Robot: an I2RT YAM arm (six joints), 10 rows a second.
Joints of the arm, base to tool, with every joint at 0 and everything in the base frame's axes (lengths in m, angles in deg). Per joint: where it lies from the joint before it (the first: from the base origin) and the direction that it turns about. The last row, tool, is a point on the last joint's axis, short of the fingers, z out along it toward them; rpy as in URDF.
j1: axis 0 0 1 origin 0 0 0.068
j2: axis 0 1 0 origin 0.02 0.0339 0.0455
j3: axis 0 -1 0 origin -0.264 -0.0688 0
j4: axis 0 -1 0 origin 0.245 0.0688 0.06
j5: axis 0 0 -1 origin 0.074 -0.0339 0.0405
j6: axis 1 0 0 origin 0.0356 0 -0.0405
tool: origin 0 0 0 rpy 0 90 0
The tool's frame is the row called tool.
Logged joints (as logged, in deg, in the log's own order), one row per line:
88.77 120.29 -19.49 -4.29 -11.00 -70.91
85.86 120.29 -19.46 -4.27 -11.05 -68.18
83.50 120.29 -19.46 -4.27 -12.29 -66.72
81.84 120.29 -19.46 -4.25 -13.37 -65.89
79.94 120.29 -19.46 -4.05 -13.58 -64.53
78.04 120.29 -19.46 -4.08 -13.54 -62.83
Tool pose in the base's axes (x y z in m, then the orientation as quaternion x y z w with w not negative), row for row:
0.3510 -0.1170 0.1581 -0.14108 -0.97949 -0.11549 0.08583
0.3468 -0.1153 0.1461 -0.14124 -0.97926 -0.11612 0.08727
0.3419 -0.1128 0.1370 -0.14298 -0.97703 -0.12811 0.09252
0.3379 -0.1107 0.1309 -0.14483 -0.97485 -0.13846 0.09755
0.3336 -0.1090 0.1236 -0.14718 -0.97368 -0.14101 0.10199
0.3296 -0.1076 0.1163 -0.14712 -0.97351 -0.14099 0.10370
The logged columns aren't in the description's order. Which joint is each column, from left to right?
Columns, left to right: j3, j2, j1, j6, j5, j4.
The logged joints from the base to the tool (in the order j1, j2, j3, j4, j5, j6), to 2 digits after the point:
-19.49 120.29 88.77 -70.91 -11.00 -4.29
-19.46 120.29 85.86 -68.18 -11.05 -4.27
-19.46 120.29 83.50 -66.72 -12.29 -4.27
-19.46 120.29 81.84 -65.89 -13.37 -4.25
-19.46 120.29 79.94 -64.53 -13.58 -4.05
-19.46 120.29 78.04 -62.83 -13.54 -4.08

